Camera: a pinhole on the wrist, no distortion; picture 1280 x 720 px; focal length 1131.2 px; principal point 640.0 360.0 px. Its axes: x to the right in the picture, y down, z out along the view. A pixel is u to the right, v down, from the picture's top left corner.
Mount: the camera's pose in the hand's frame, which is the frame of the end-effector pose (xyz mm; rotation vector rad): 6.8 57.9 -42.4 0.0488 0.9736 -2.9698
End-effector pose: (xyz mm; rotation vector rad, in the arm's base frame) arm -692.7 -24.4 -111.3 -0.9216 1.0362 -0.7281
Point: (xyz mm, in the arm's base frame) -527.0 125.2 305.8
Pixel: 1179 553
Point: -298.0 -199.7 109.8
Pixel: 176 373
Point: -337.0 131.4 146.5
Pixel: 867 68
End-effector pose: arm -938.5 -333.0 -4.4 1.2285 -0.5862 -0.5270
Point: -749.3 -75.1 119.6
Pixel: behind the camera
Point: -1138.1 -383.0 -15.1
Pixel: 1221 100
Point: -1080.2 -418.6 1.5
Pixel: 898 76
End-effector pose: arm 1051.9 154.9 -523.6 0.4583 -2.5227 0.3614
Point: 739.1 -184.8 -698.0
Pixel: 72 159
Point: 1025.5 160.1 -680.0
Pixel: outside the picture
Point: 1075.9 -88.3 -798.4
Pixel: 932 341
